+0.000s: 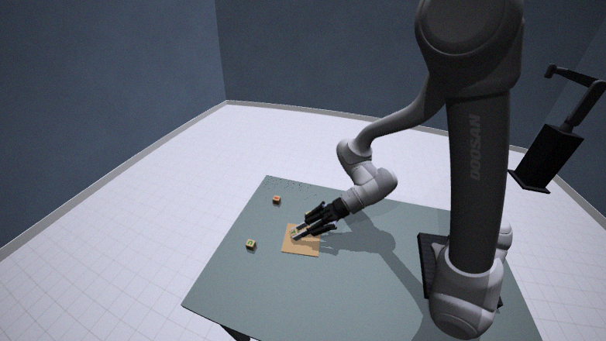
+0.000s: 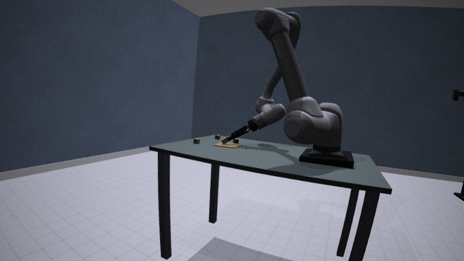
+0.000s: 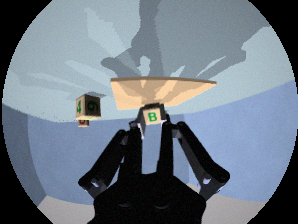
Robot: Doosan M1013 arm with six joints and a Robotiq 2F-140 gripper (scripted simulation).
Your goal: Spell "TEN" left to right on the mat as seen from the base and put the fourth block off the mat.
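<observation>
The block is 20 mm ahead of my hand, 10 mm to the left of it and 10 mm below it. Round my hand: tan mat (30 mm below, 10 mm to the left, 10 mm behind).
</observation>
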